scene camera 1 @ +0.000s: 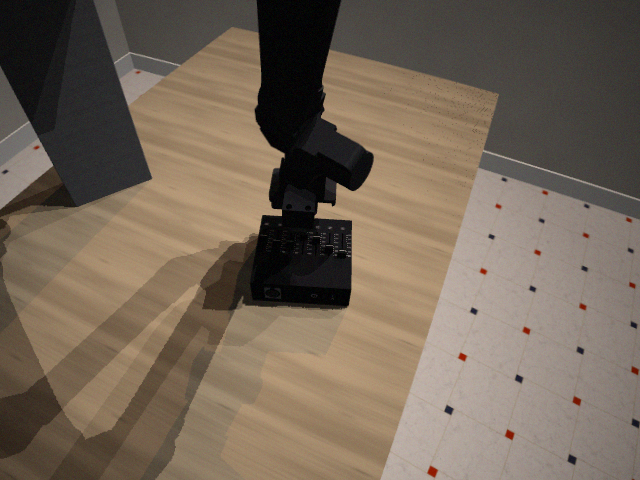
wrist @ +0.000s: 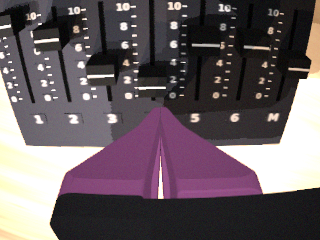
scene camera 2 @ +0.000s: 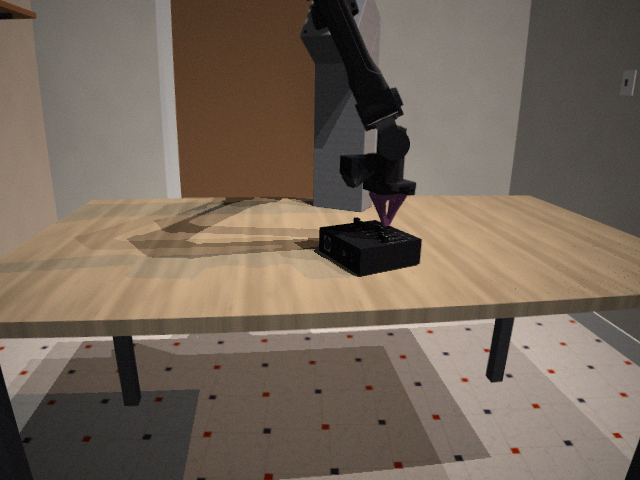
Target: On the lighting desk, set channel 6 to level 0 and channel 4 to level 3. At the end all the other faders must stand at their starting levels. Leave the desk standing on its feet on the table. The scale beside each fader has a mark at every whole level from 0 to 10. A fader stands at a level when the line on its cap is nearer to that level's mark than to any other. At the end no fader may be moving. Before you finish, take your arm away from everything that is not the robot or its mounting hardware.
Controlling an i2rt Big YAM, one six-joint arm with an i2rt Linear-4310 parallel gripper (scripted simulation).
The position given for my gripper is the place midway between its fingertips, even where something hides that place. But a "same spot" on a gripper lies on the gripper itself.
Scene:
my gripper: scene camera 1 302, 225; wrist; scene camera 2
same spot on my gripper: (wrist: 119, 185) = (scene camera 2: 377, 195)

